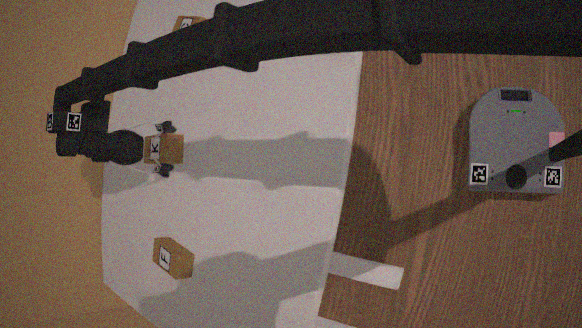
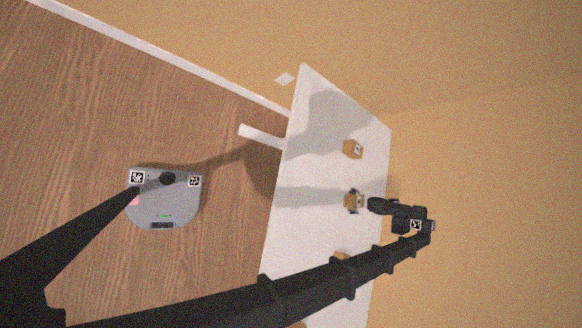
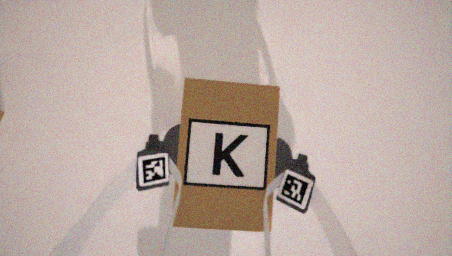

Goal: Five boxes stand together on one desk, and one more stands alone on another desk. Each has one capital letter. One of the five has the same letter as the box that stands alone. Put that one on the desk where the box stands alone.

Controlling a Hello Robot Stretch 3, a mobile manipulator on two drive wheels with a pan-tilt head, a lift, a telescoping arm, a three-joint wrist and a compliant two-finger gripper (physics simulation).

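Frame: origin at the robot's base, x back, y right, z up, level; centimetres.
Seen in the pictures: gripper, fingertip midpoint: (image 2: 349, 200); robot's base, origin of the base link: (image 1: 514, 175) (image 2: 167, 177).
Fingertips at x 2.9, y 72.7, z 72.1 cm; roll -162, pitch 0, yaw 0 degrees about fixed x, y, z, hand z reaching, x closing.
Pixels of each thing's top centre, then the offset from my fingertips to it. "spot": a spot on its surface instead. Level surfaces: height alone.
- K box, middle of its top: (image 1: 154, 148) (image 2: 359, 201) dx -0.3, dy -0.3, dz +5.4 cm
- white desk, its level: dz -0.1 cm
- F box, middle of its top: (image 1: 164, 258) (image 2: 357, 149) dx -23.9, dy -3.2, dz +4.9 cm
- wooden floor, its level: dz -72.0 cm
- white desk leg, surface spot: (image 1: 385, 275) spot: dx -38.9, dy -26.7, dz -69.6 cm
The K box (image 1: 174, 149) (image 2: 348, 201) (image 3: 227, 207) is brown with a black K on a white label. My gripper (image 1: 164, 148) (image 2: 353, 200) (image 3: 228, 149) is shut on it, with one finger pad against each side. The box is at the white desk (image 1: 250, 210) (image 2: 320, 235); whether its underside touches the top cannot be told. The F box (image 1: 176, 257) (image 2: 352, 149) stands apart on the same desk. Another box (image 1: 189, 23) (image 2: 341, 255) is partly hidden by the arm, its letter unclear. The desk with the lone box cannot be made out.
My arm (image 1: 310, 30) (image 2: 310, 270) reaches across above the desk. My grey base (image 1: 515, 125) (image 2: 165, 202) stands on the wooden floor (image 1: 430, 280) (image 2: 80, 100) beside it. A white desk leg (image 1: 385, 275) (image 2: 257, 136) sticks out below the desk edge. Part of another box (image 2: 299, 324) shows below the arm.
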